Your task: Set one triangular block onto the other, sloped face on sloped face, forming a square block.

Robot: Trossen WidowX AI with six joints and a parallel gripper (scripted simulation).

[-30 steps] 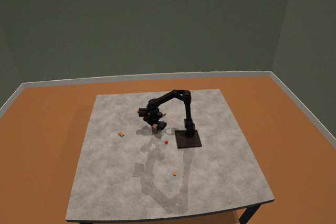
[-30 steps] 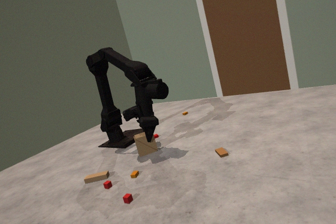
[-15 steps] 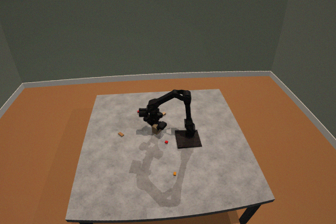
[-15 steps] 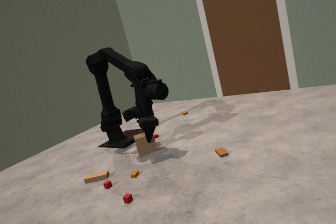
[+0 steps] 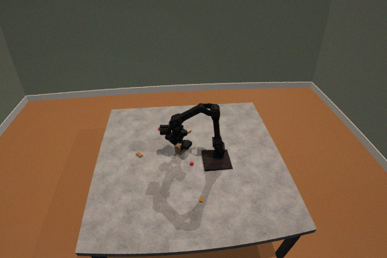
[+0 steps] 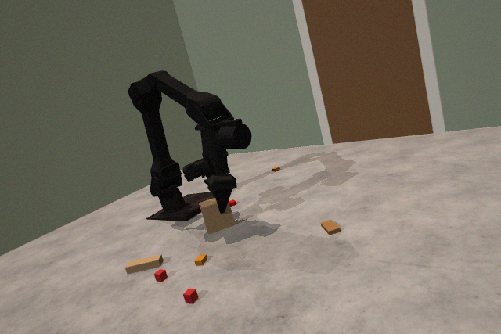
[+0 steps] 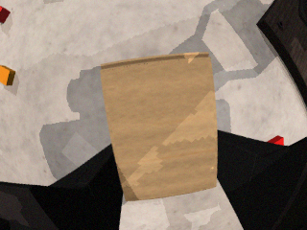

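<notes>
Right now the red cube is 130 mm to the left of my gripper tip, 50 mm behind it and 40 mm below it. Also, from my gripper tip: thin tan plank 190 mm to the right, 100 mm behind, 30 mm below.
</notes>
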